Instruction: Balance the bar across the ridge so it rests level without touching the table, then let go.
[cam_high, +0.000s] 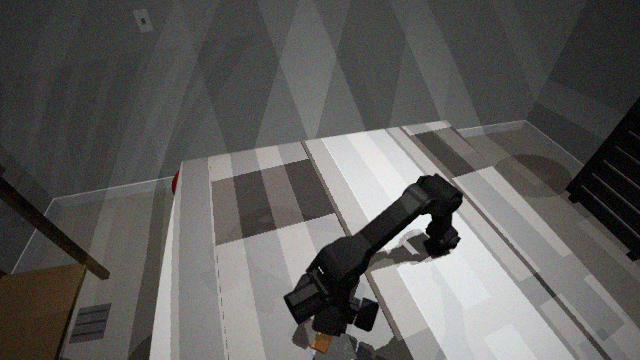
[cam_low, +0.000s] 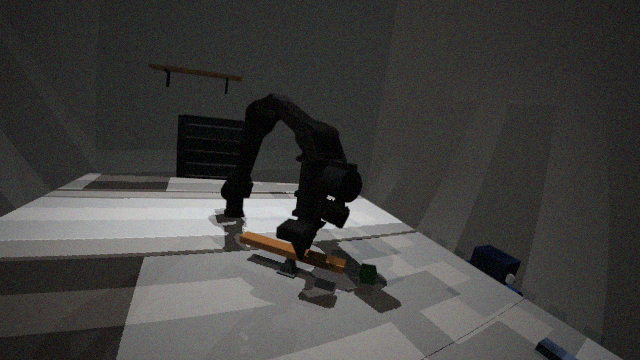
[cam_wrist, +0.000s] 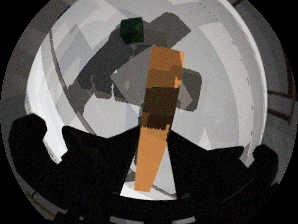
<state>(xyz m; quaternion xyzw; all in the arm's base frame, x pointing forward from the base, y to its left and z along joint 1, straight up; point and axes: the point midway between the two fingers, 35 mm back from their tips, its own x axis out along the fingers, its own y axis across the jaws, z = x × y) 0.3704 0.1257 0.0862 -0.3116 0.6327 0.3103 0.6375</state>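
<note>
Right now the orange wooden bar is 20 mm behind my gripper tip and 20 mm to the right of it. The rest, counted from my gripper tip: green cube (50 mm ahead, 150 mm to the left, 40 mm below).
</note>
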